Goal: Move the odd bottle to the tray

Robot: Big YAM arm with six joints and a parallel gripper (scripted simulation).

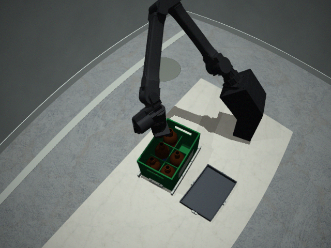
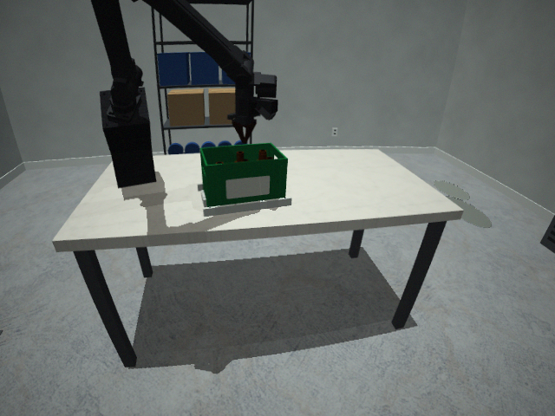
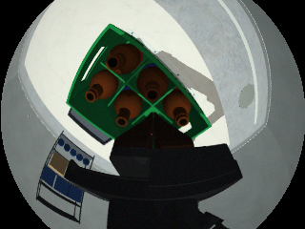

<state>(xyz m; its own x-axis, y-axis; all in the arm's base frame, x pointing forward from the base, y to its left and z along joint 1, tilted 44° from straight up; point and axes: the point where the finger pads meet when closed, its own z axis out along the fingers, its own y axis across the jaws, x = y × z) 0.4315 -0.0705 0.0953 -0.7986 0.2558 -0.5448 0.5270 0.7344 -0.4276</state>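
My hand is 150 mm above the crate, 40 mm to the right of it and 10 mm past it. Round my hand: tray 310 mm to the left, 220 mm below.
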